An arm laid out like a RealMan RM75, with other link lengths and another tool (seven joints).
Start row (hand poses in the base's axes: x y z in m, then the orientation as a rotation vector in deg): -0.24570, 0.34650, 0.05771, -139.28, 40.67, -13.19
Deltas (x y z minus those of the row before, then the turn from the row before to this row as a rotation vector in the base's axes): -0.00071, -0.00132, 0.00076, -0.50, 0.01, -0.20; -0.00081, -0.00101, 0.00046, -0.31, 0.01, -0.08; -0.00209, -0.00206, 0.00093, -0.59, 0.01, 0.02; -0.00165, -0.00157, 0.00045, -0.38, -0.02, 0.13; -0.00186, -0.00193, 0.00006, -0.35, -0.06, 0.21; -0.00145, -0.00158, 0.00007, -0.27, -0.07, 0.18; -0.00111, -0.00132, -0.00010, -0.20, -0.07, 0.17; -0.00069, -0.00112, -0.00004, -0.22, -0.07, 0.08; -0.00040, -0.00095, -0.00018, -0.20, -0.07, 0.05; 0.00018, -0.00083, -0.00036, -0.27, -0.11, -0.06; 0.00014, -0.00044, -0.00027, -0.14, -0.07, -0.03; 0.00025, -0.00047, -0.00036, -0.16, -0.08, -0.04; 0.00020, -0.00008, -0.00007, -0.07, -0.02, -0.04; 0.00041, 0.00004, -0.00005, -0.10, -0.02, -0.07; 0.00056, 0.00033, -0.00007, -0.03, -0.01, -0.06; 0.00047, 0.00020, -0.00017, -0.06, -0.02, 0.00; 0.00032, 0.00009, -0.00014, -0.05, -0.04, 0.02; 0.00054, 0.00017, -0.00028, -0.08, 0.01, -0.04; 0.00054, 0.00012, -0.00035, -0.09, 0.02, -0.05; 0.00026, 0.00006, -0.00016, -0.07, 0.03, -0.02; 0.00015, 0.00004, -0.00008, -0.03, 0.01, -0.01
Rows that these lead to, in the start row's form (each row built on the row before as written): -0.24641, 0.34518, 0.05847, -139.70, 40.94, -13.46; -0.24722, 0.34417, 0.05893, -139.97, 41.06, -13.61; -0.24931, 0.34211, 0.05986, -140.54, 41.07, -13.83; -0.25096, 0.34054, 0.06031, -140.93, 40.92, -13.96; -0.25282, 0.33861, 0.06037, -141.31, 40.65, -14.10; -0.25427, 0.33703, 0.06044, -141.60, 40.41, -14.23; -0.25538, 0.33571, 0.06034, -141.82, 40.18, -14.33; -0.25607, 0.33459, 0.06030, -142.03, 40.06, -14.48; -0.25647, 0.33364, 0.06012, -142.21, 39.98, -14.63; -0.25629, 0.33281, 0.05976, -142.42, 40.02, -14.90; -0.25615, 0.33237, 0.05949, -142.52, 40.03, -15.05; -0.25590, 0.33190, 0.05913, -142.64, 40.05, -15.23; -0.25570, 0.33182, 0.05906, -142.69, 40.09, -15.30; -0.25529, 0.33186, 0.05901, -142.76, 40.17, -15.39; -0.25473, 0.33219, 0.05894, -142.77, 40.24, -15.44; -0.25426, 0.33239, 0.05877, -142.82, 40.23, -15.49; -0.25394, 0.33248, 0.05863, -142.86, 40.19, -15.55; -0.25340, 0.33265, 0.05835, -142.93, 40.25, -15.59; -0.25286, 0.33277, 0.05800, -143.01, 40.32, -15.62; -0.25260, 0.33283, 0.05784, -143.08, 40.36, -15.62; -0.25245, 0.33287, 0.05776, -143.11, 40.38, -15.62
